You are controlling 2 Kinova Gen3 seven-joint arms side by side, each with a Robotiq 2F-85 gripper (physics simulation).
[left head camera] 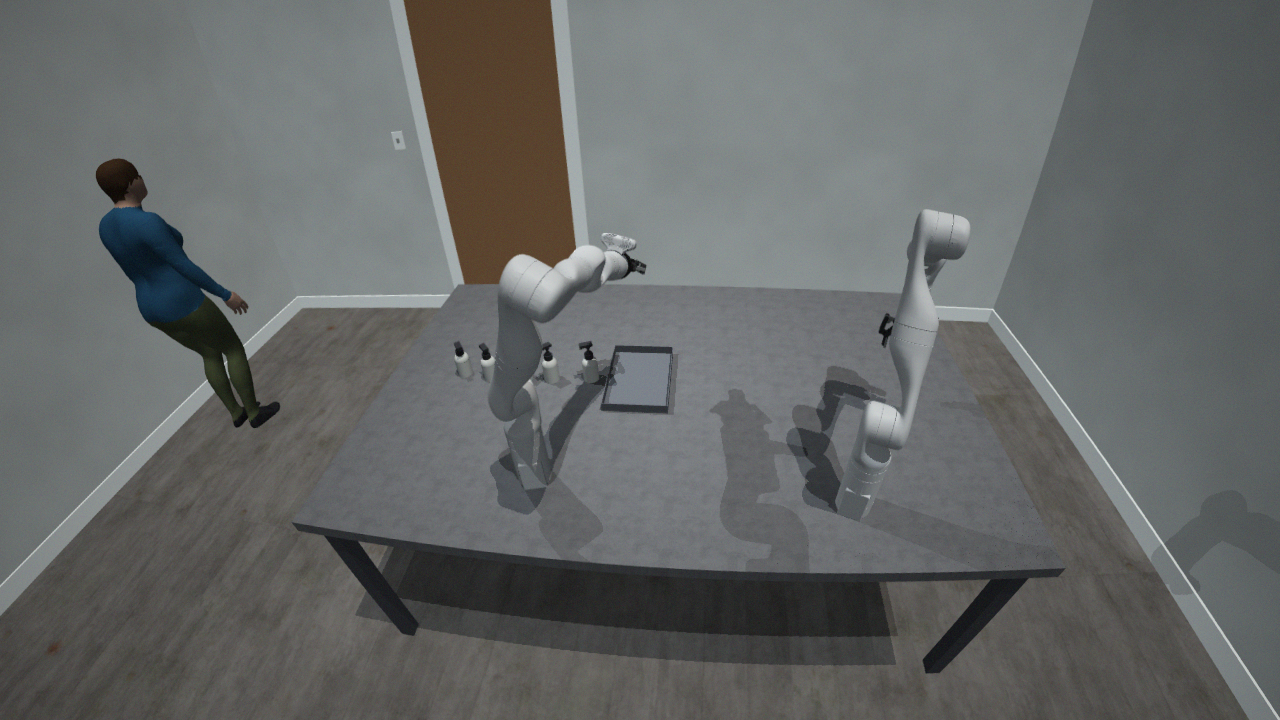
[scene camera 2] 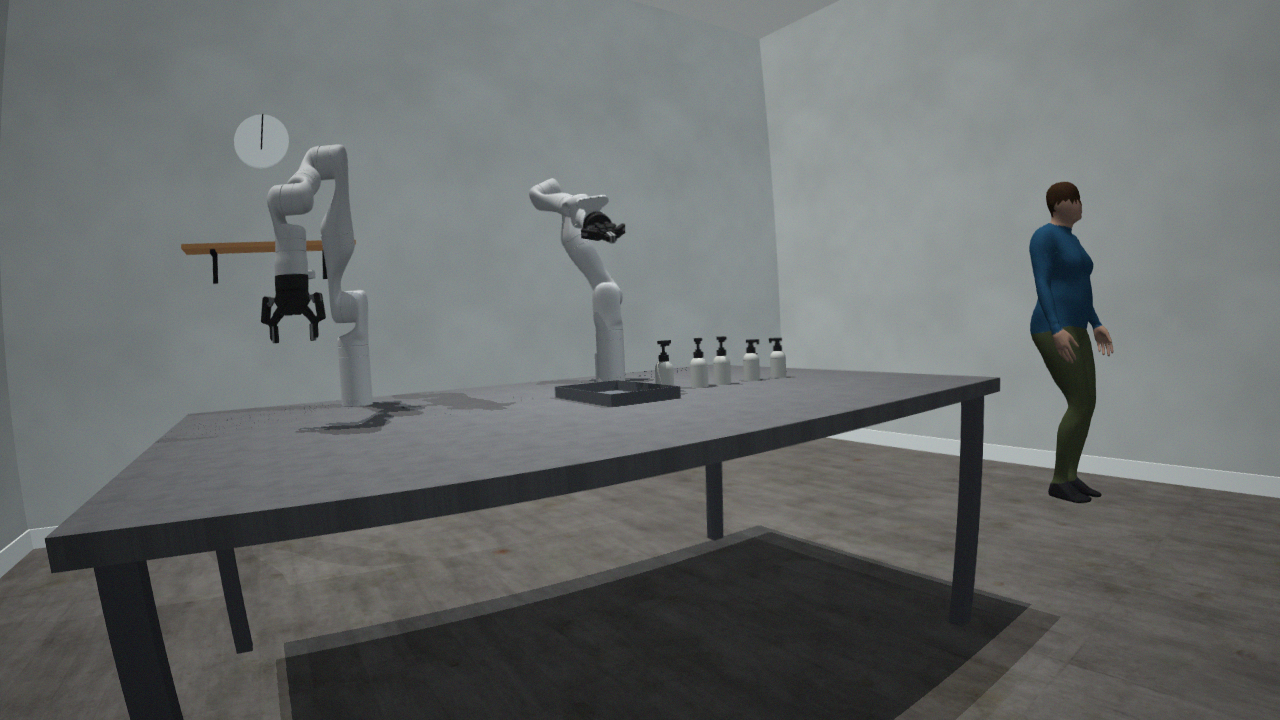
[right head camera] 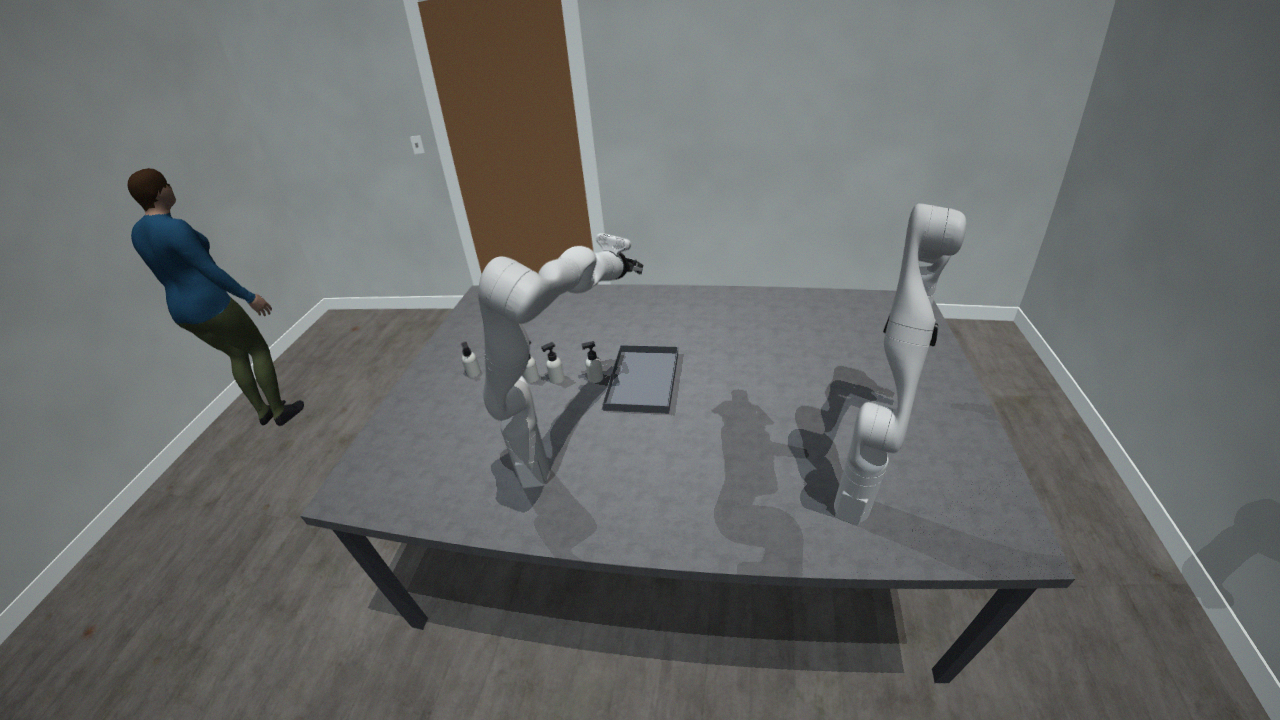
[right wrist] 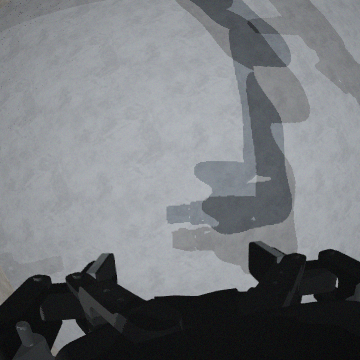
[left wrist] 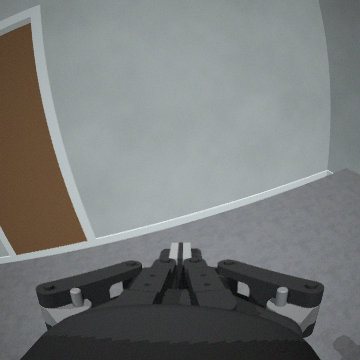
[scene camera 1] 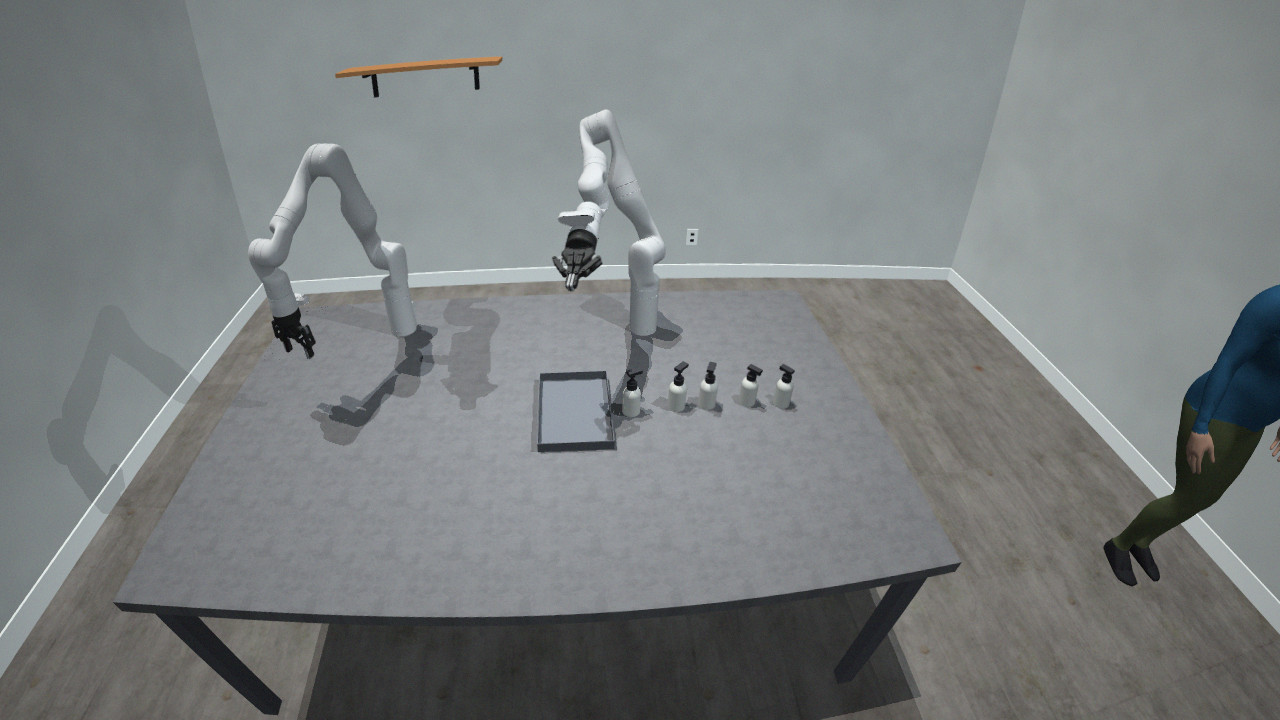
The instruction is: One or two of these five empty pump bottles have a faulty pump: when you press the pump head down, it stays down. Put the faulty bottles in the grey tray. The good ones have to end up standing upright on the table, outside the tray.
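Pixels of known places: left gripper, fingertip midpoint: [left head camera: 634,262] [scene camera 2: 613,239] [right head camera: 634,262] [left wrist: 180,254] [scene camera 1: 570,289]; right gripper, fingertip midpoint: [scene camera 2: 294,342] [right wrist: 182,263] [scene camera 1: 300,354]; left arm's base at its link origin: [left head camera: 535,475] [right head camera: 534,474] [scene camera 1: 642,328]; right arm's base at its link origin: [left head camera: 852,504] [scene camera 2: 357,404] [right head camera: 852,508] [scene camera 1: 404,329].
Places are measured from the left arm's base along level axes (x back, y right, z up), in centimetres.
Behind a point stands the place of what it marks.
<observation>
Five white pump bottles with black heads stand upright in a row on the table. In scene camera 1 the leftmost bottle [scene camera 1: 631,400] @(x -40.6, y 20.5, z 5.9 cm) [scene camera 2: 665,372] @(x -40.1, y 21.3, z 5.5 cm) is beside the grey tray [scene camera 1: 577,445] @(x -48.3, y 38.4, z 1.9 cm) [scene camera 2: 646,395] @(x -48.1, y 38.9, z 1.7 cm) [left head camera: 637,409] @(x -19.0, y 31.5, z 1.1 cm), which is empty. The second bottle [scene camera 1: 678,396] @(x -43.1, y 7.5, z 5.6 cm) [scene camera 2: 699,371] @(x -42.3, y 8.6, z 4.7 cm) and middle bottle [scene camera 1: 708,394] @(x -45.2, y -0.8, z 5.6 cm) [scene camera 2: 721,370] @(x -44.2, y 0.2, z 4.2 cm) have raised heads. The fourth bottle [scene camera 1: 748,393] @(x -48.1, y -12.3, z 5.0 cm) [scene camera 2: 750,367] @(x -47.2, y -11.5, z 4.1 cm) and rightmost bottle [scene camera 1: 784,394] @(x -52.6, y -21.9, z 5.3 cm) [scene camera 2: 777,363] @(x -51.5, y -21.0, z 4.6 cm) have heads that look lower. My left gripper [scene camera 1: 571,284] @(x -36.4, y 35.4, z 40.8 cm) [left wrist: 180,254] @(x -36.4, y 35.4, z 40.8 cm) is shut, empty, high above the table. My right gripper [scene camera 2: 294,338] @(x -6.5, y 108.2, z 19.3 cm) [right wrist: 182,263] @(x -6.5, y 108.2, z 19.3 cm) is open and empty, away from the bottles.
The table [scene camera 1: 501,528] @(x -67.0, y 63.1, z 0.0 cm) carries both arm bases. In the left head camera the left arm [left head camera: 516,358] @(x 14.5, y 4.5, z 49.7 cm) hides part of the bottle row. A person [left head camera: 156,259] [scene camera 2: 1063,286] stands on the floor beyond the table. An orange shelf [scene camera 1: 418,67] hangs on the wall.
</observation>
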